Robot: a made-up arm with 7 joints. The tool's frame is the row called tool. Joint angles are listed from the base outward. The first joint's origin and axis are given. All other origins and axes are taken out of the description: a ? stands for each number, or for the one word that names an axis. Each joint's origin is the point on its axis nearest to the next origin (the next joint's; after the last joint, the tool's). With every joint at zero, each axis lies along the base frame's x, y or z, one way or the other. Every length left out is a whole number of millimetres.
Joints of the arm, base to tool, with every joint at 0 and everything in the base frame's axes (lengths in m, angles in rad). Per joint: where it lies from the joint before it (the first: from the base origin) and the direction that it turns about. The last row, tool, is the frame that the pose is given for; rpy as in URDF.
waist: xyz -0.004 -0.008 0.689 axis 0 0 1
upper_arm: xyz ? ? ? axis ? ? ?
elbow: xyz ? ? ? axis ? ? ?
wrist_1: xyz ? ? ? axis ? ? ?
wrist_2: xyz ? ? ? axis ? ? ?
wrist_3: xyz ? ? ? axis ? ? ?
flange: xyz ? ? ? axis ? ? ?
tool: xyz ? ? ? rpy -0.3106 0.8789 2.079
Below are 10 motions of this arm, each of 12 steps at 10 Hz.
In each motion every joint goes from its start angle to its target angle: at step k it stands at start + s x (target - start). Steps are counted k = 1, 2, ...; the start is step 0. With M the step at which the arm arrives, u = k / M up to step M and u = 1 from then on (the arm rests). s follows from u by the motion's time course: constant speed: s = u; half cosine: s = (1 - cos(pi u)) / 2; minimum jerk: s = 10 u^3 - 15 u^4 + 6 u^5.
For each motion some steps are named. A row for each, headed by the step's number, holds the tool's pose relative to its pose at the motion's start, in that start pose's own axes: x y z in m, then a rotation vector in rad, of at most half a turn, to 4 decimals.
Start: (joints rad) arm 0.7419 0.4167 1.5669 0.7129 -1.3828 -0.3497 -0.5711
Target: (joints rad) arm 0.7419 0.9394 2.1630 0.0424 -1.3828 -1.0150 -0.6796
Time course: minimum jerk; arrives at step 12
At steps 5, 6, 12:
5: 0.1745 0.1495 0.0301 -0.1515 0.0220 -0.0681
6: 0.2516 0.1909 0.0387 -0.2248 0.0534 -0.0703
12: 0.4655 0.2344 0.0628 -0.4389 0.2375 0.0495

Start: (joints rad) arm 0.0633 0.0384 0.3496 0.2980 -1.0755 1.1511 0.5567
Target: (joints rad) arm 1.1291 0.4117 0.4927 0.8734 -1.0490 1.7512 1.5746
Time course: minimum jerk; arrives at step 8
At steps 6, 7, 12:
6: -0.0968 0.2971 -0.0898 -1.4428 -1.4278 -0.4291
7: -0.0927 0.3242 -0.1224 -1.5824 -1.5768 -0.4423
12: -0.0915 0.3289 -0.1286 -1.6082 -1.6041 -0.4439

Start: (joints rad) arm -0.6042 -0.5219 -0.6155 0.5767 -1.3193 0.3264 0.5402
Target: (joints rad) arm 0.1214 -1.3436 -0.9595 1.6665 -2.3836 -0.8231 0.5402
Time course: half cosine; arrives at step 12
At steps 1, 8, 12:
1: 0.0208 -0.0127 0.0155 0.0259 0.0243 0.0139
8: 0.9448 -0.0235 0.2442 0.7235 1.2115 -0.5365
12: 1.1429 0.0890 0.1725 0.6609 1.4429 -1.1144

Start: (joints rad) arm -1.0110 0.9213 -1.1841 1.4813 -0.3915 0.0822 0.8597
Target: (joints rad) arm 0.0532 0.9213 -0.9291 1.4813 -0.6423 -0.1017 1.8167
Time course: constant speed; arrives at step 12
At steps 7, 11, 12:
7: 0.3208 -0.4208 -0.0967 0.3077 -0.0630 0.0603
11: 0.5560 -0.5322 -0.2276 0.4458 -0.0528 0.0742
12: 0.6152 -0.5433 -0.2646 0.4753 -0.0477 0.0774

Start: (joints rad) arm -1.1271 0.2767 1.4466 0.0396 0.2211 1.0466 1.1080
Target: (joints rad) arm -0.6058 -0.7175 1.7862 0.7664 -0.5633 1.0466 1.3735
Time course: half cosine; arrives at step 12
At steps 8, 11, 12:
8: -0.6716 0.4068 -0.1205 0.2422 -0.3345 -0.8178
11: -0.7595 0.5763 -0.2709 0.3633 -0.5264 -0.9575
12: -0.7630 0.5885 -0.2830 0.3720 -0.5416 -0.9653

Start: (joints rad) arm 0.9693 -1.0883 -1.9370 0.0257 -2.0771 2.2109 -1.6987
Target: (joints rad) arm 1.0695 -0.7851 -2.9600 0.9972 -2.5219 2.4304 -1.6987
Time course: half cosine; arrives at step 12
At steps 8, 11, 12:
8: -0.3181 -0.0042 0.3660 -0.3621 0.9760 -0.8556
11: -0.3483 0.0611 0.5096 -0.5345 1.1612 -1.2026
12: -0.3490 0.0670 0.5194 -0.5482 1.1717 -1.2292

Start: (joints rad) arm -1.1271 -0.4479 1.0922 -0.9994 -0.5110 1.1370 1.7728
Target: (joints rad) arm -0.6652 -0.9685 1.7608 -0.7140 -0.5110 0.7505 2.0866
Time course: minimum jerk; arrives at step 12
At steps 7, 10, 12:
7: -0.6016 0.2864 -0.0518 0.1921 0.1135 -1.1495
10: -0.7830 0.5819 -0.0130 0.2225 0.1780 -1.6897
12: -0.7966 0.6194 -0.0057 0.2231 0.1864 -1.7506

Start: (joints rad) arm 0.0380 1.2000 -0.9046 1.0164 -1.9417 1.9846 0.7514
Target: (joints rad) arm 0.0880 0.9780 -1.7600 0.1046 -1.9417 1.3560 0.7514
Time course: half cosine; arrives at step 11
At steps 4, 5, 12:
4: -0.0126 -0.0469 -0.0799 0.4686 0.0676 0.0595
5: -0.0210 -0.0637 -0.1112 0.6769 0.1293 0.0831
12: -0.0821 -0.1437 -0.1643 1.4079 0.6056 0.0955

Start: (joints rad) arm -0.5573 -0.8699 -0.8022 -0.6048 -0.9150 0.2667 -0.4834
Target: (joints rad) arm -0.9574 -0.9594 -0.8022 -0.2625 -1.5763 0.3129 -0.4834
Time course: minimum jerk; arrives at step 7
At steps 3, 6, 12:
3: 0.0386 -0.1726 0.0318 0.3695 0.0980 0.1641
6: 0.1884 -0.4774 -0.0021 0.9446 0.3528 0.4412
12: 0.1964 -0.4885 -0.0059 0.9652 0.3649 0.4521

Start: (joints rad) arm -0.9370 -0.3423 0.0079 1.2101 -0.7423 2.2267 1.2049
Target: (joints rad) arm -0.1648 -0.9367 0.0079 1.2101 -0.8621 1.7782 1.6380
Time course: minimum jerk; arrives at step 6
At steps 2, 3, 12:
2: 0.0576 -0.0553 -0.1409 0.0639 -0.2607 -0.0226
3: 0.2098 -0.1401 -0.3100 0.1918 -0.5889 -0.0105
12: 0.6338 -0.2507 -0.4644 0.5084 -1.0155 0.1251

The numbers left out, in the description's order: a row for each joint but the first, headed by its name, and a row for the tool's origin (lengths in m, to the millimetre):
upper_arm: xyz 0.019 -0.096 0, axis 0 -1 0
elbow: xyz 0.014 0 0.56, axis 0 0 1
wrist_1: xyz 0.014 0.039 0, axis 0 1 0
wrist_2: xyz -0.003 0 0.387, axis 0 0 1
wrist_3: xyz 0.001 -0.17 0, axis 0 -1 0
flange: xyz -0.025 0 0.214, axis 1 0 0
tool: xyz 0 0.027 0.017

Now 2 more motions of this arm.
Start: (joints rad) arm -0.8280 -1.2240 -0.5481 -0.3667 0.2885 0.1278 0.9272
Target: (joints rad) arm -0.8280 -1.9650 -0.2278 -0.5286 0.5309 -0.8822 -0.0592
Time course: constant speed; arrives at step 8
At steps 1, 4, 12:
1: -0.0143 -0.0763 -0.1078 0.2149 -0.0179 0.1170
4: -0.0119 -0.2183 -0.4802 0.7849 -0.1405 0.5813
12: 0.0822 -0.1806 -0.9779 1.2570 -0.5184 1.3972

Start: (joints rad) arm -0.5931 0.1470 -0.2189 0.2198 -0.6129 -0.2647 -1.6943
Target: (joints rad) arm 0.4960 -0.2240 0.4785 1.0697 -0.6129 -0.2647 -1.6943
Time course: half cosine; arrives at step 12
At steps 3, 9, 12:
3: -0.1656 -0.0628 -0.0158 -0.1189 0.2829 0.0806
9: -0.5361 -0.2385 0.6761 -0.1631 1.7278 0.5278
12: -0.4391 -0.2448 0.8581 -0.0399 2.0191 0.6123

